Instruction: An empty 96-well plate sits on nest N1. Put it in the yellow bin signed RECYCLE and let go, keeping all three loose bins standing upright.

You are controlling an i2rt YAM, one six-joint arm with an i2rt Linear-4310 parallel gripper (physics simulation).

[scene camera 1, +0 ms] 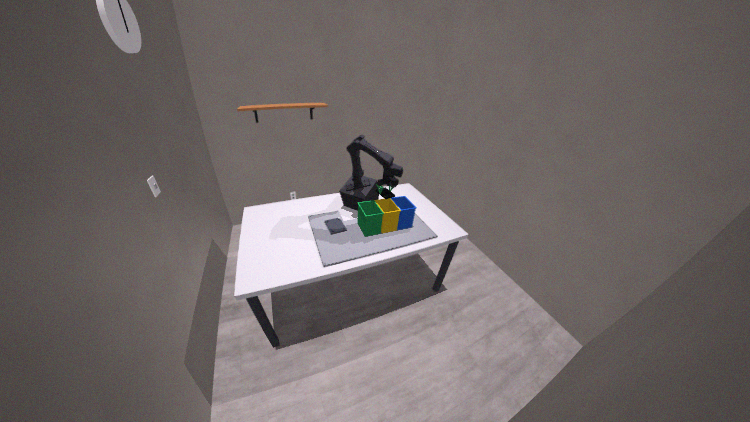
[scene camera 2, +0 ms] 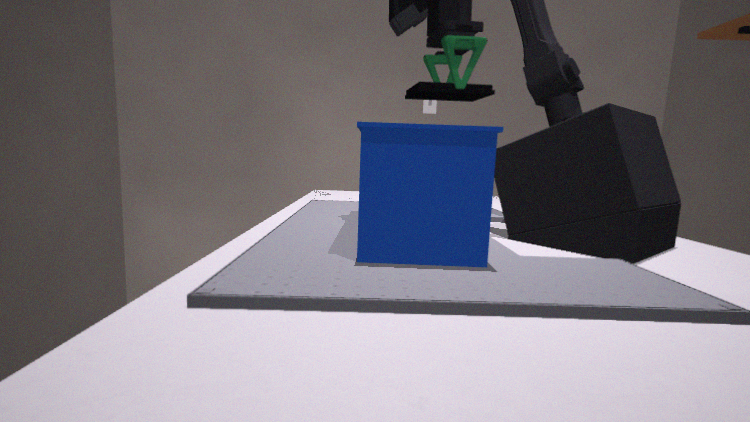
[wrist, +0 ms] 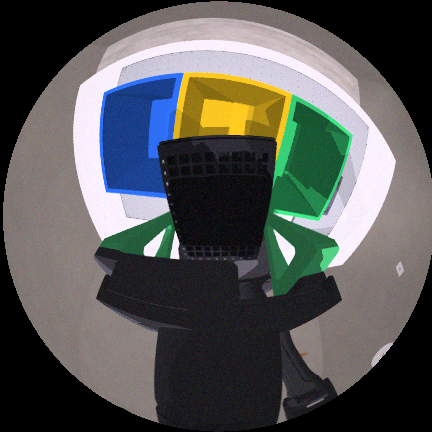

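Where they show: gripper, fingertip midpoint: [scene camera 1: 384,192] [scene camera 2: 451,93] [wrist: 219,215]; arm's base, link origin: [scene camera 1: 358,185] [scene camera 2: 569,134] [wrist: 246,286].
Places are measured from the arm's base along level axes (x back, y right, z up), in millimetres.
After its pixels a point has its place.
Observation:
My gripper [scene camera 1: 387,190] @[y -139, x -247, z 53 mm] [scene camera 2: 452,83] @[y -139, x -247, z 53 mm] [wrist: 219,215] @[y -139, x -247, z 53 mm] is shut on the black 96-well plate [scene camera 1: 388,194] @[y -155, x -278, z 55 mm] [scene camera 2: 450,93] @[y -164, x -250, z 49 mm] [wrist: 220,210] @[y -140, x -254, z 55 mm], its green fingers on two opposite sides. The plate is about level, higher than the bin rims. In the wrist view it covers the robot-side part of the yellow bin [scene camera 1: 389,221] @[y -142, x -389, z -100 mm] [wrist: 225,114] @[y -152, x -347, z -194 mm]. That bin stands upright between the green bin [scene camera 1: 370,223] @[y 2, x -403, z -87 mm] [wrist: 320,155] @[y 40, x -343, z -82 mm] and the blue bin [scene camera 1: 405,217] @[y -269, x -376, z -90 mm] [scene camera 2: 427,199] @[y -334, x -282, z -111 mm] [wrist: 127,140] @[y -330, x -269, z -96 mm], both upright. In scene camera 2 the blue bin hides the other two. No sign is readable. The dark nest [scene camera 1: 335,225] @[y 222, x -254, z -185 mm] has no plate visible on it.
The bins and the nest stand on a grey perforated board [scene camera 1: 343,251] @[y 207, x -522, z -197 mm] [scene camera 2: 293,283] @[y -443, x -422, z -197 mm] [wrist: 210,60] @[y -228, x -499, z -197 mm] on the white table [scene camera 1: 272,251] @[y 662, x -428, z -210 mm] [scene camera 2: 367,362] @[y -566, x -325, z -210 mm]. The robot's dark base [scene camera 1: 356,194] @[y 33, x -90, z -32 mm] [scene camera 2: 587,183] @[y -145, x -15, z -90 mm] stands behind the bins. An orange shelf [scene camera 1: 283,106] hangs on the wall.

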